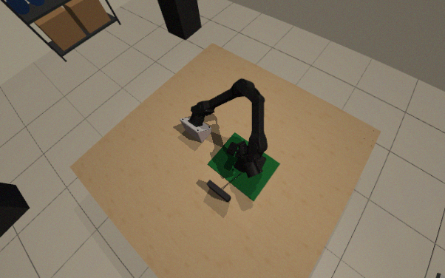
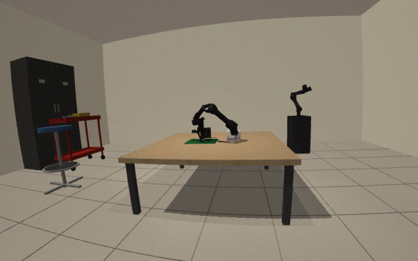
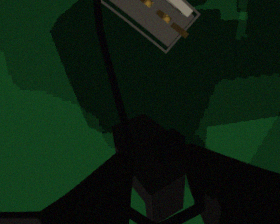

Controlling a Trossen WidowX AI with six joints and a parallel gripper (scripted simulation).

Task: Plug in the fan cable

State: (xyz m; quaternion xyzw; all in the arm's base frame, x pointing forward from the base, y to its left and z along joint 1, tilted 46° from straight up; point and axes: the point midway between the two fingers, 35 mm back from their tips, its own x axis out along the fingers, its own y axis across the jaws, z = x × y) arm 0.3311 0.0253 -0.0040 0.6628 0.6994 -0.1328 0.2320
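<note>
The green board is 10 mm ahead of my gripper tip, 30 mm to the right of it and 40 mm below it. From my gripper tip the other things lie so: black fan 220 mm to the right, 30 mm above; black fan plug 10 mm to the left; white four-pin header 10 mm ahead, 60 mm to the right, 20 mm below.
</note>
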